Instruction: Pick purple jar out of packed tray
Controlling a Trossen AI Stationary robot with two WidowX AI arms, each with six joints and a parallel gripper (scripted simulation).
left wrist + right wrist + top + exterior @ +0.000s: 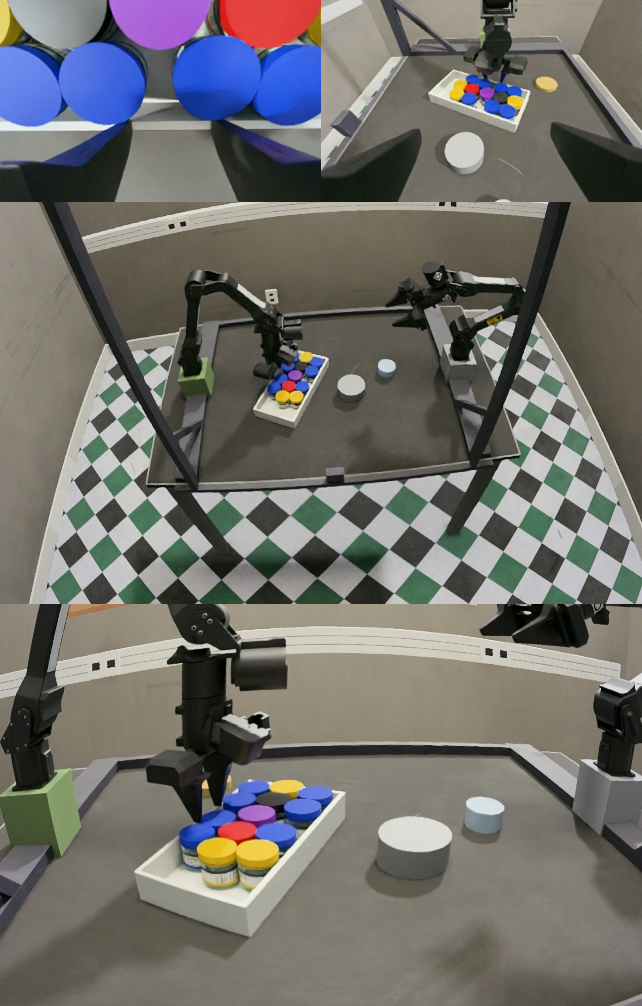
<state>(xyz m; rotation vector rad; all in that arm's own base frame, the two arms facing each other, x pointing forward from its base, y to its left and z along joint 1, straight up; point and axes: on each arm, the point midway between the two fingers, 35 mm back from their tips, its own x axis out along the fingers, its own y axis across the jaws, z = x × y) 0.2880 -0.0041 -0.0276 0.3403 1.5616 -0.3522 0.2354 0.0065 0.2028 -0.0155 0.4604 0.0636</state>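
Right now the purple jar is 6 cm to the right of my left hand, 5 cm below it and 2 cm behind it. The rest, counted from my left hand: flat yellow disc 19 cm ahead, 6 cm below, 3 cm to the left; then red jar 7 cm behind, 5 cm below, 4 cm to the right; then grey cylinder 25 cm to the right, 7 cm behind, 5 cm below.
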